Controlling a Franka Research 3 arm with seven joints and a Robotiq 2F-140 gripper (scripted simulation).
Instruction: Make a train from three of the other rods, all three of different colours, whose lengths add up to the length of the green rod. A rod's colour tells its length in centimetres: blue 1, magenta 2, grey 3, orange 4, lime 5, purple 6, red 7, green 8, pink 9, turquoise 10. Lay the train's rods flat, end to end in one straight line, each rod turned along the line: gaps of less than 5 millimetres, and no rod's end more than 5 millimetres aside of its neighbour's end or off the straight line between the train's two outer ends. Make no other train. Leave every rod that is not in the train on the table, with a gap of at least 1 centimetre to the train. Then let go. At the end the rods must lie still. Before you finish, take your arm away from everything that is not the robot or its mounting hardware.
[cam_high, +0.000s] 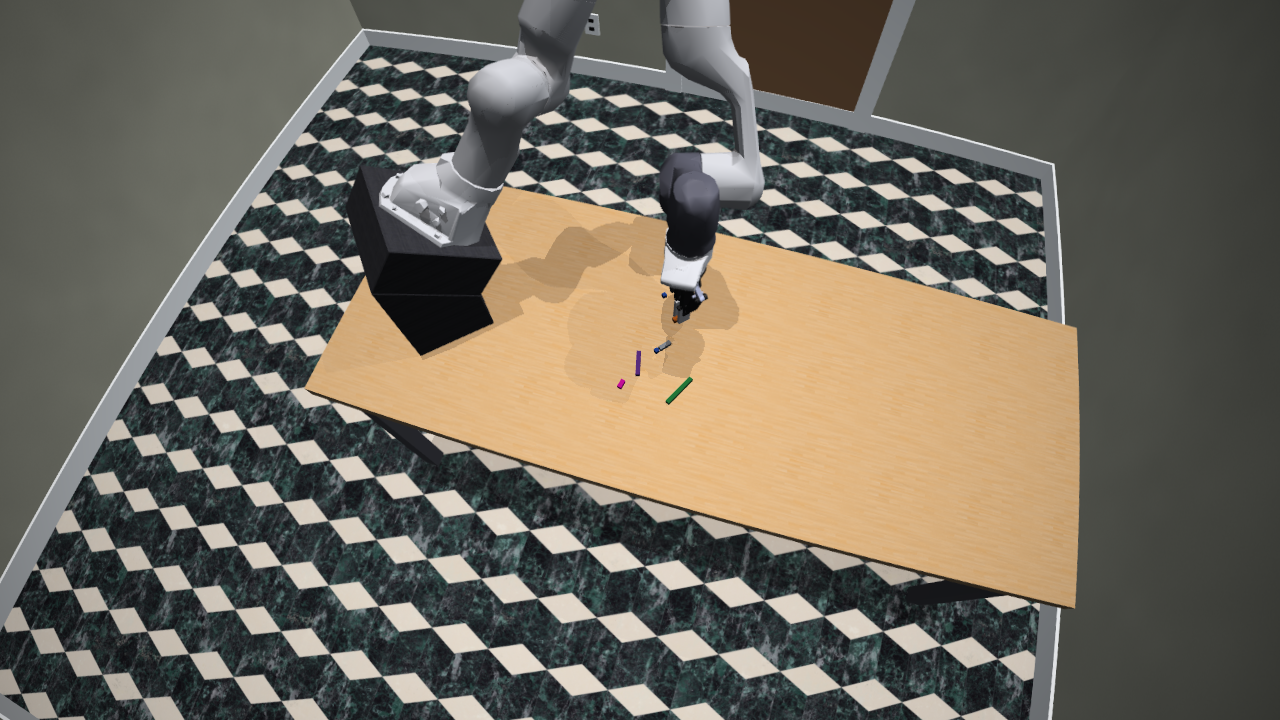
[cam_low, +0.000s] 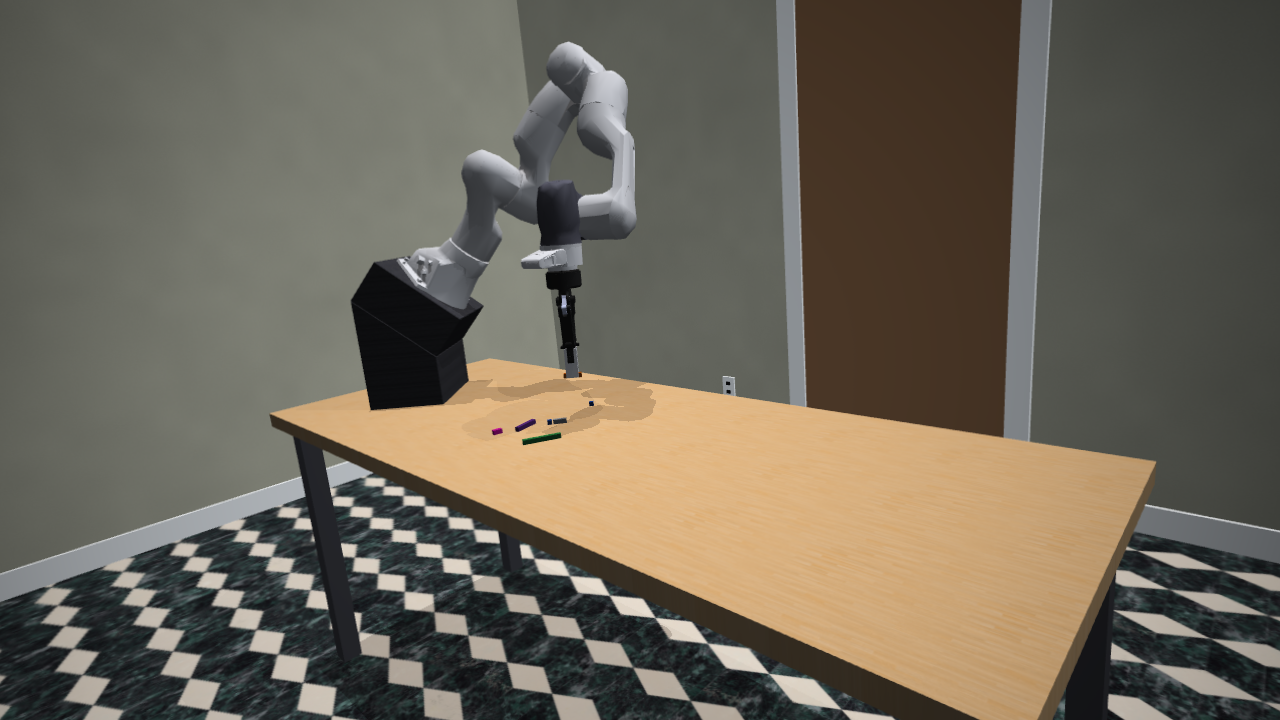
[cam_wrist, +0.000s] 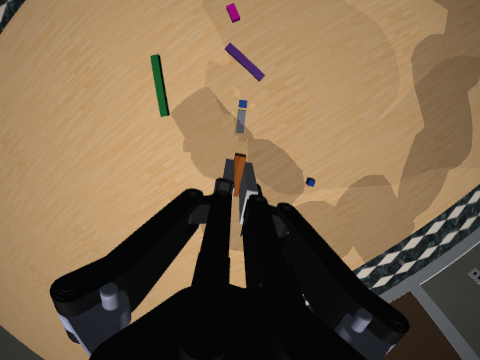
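Right now the grey rod is 3 cm behind my hand, 3 cm to the right of it and 13 cm below it. The rest, counted from my hand: orange rod: 3 cm below; purple rod: 8 cm behind, 9 cm to the right, 13 cm below; green rod: 3 cm ahead, 13 cm to the right, 13 cm below.
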